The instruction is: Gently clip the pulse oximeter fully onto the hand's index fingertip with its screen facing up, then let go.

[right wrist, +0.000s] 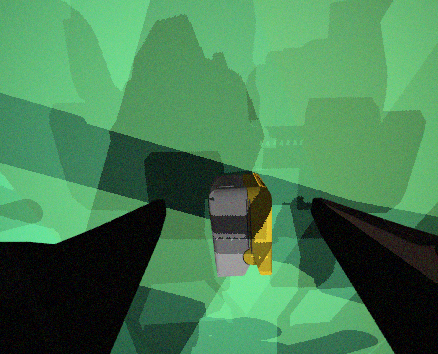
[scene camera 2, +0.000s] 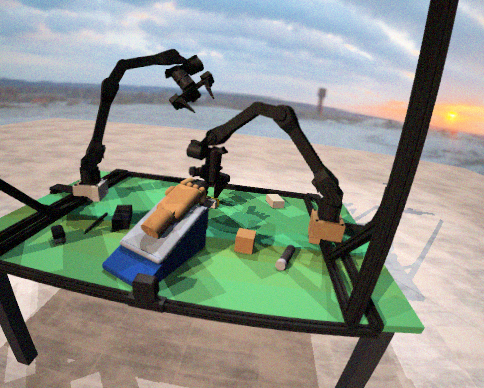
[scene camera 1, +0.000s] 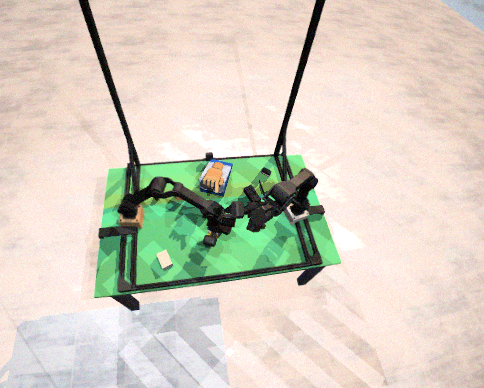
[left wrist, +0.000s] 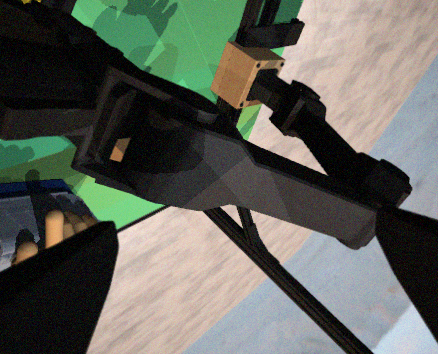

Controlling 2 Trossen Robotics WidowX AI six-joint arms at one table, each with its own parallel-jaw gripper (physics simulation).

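Frame: origin at the left arm's base, x left, y back, z up, level; millimetres.
Seen in the pictures: left gripper, fingertip midpoint: [scene camera 2: 204, 105] [scene camera 1: 231, 210] [left wrist: 247, 227]; right gripper, fingertip midpoint: [right wrist: 238, 205] [scene camera 2: 208, 202] [scene camera 1: 215, 234]; left arm's base, link origin: [scene camera 2: 90, 182] [scene camera 1: 297, 209]; right arm's base, link origin: [scene camera 2: 328, 217] [scene camera 1: 130, 213] [left wrist: 261, 84].
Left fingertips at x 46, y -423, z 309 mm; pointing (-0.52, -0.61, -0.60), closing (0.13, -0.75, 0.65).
Pixels of each thing's middle, then the offset from my left fingertips to it. Level surfaces: height alone.
- yellow pulse oximeter, body centre: [right wrist: 241, 224] [scene camera 2: 211, 202] dx -80, dy -48, dz -352 mm
- green table, surface height: dz -367 mm
- tan cube, body centre: [left wrist: 128, 157] [scene camera 2: 245, 240] dx -370, dy -141, dz -343 mm
- cream block, body centre: [scene camera 2: 274, 200] [scene camera 1: 164, 259] dx -30, dy -313, dz -353 mm
- dark cylinder, body centre: [scene camera 2: 286, 256] dx -430, dy -247, dz -355 mm
- black box, body centre: [scene camera 2: 122, 216] [scene camera 1: 252, 194] dx -239, dy +241, dz -350 mm
- pen, body centre: [scene camera 2: 95, 222] dx -266, dy +321, dz -363 mm
- small black block, body centre: [scene camera 2: 58, 233] dx -366, dy +391, dz -352 mm
The grey and yellow pulse oximeter [right wrist: 240, 225] [scene camera 1: 210, 239] [scene camera 2: 212, 202] lies on its side on the green table [scene camera 1: 263, 250], just off the fingertips of the tan model hand [scene camera 1: 214, 177] [scene camera 2: 175, 204]. The hand rests on a blue and grey wedge stand [scene camera 2: 125, 265] [scene camera 1: 227, 181]. My right gripper [right wrist: 238, 205] [scene camera 1: 214, 232] [scene camera 2: 216, 192] points down right above the oximeter, fingers wide open on both sides of it and not touching it. My left gripper [scene camera 2: 193, 91] [scene camera 1: 250, 209] is open and empty, high above the table.
A tan cube [scene camera 2: 245, 240], a cream block [scene camera 2: 275, 200] [scene camera 1: 164, 259] and a dark cylinder [scene camera 2: 284, 258] lie on the table. A black box [scene camera 2: 122, 217], a pen [scene camera 2: 96, 222] and a small black block [scene camera 2: 57, 234] lie beside the left arm's base. A black frame rims the table.
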